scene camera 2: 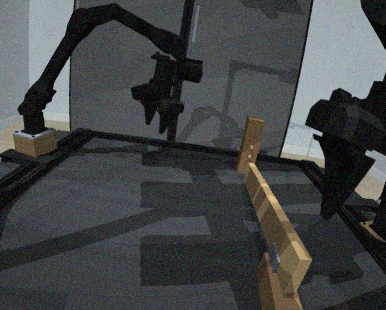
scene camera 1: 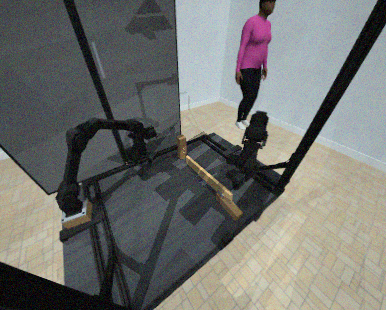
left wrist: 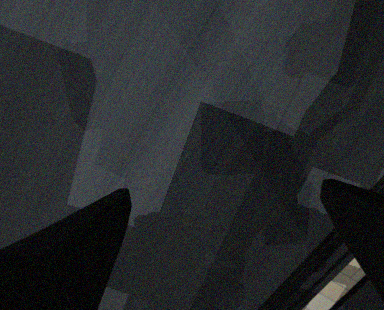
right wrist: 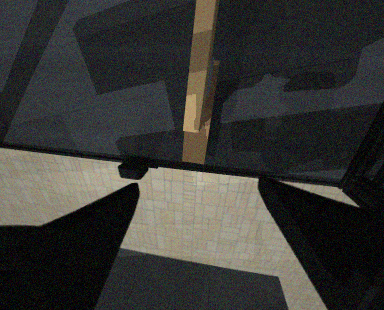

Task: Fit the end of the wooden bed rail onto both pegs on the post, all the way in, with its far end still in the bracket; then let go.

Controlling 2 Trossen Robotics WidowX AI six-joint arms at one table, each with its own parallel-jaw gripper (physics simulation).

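Note:
The wooden bed rail slants across the table, its far end close to the upright wooden post. Two small pegs show bare on the post, above that rail end; whether the rail touches the post is unclear. The rail's near end lies at the bluish metal bracket on the near wooden block. My left gripper is open and empty, left of the post, above the table. My right gripper is open and empty, right of the rail, above the table.
The dark table top carries broad shadows and has a black frame along its edges. A large dark panel stands behind. A person in a pink top stands beyond the table. A black upright rises at the right.

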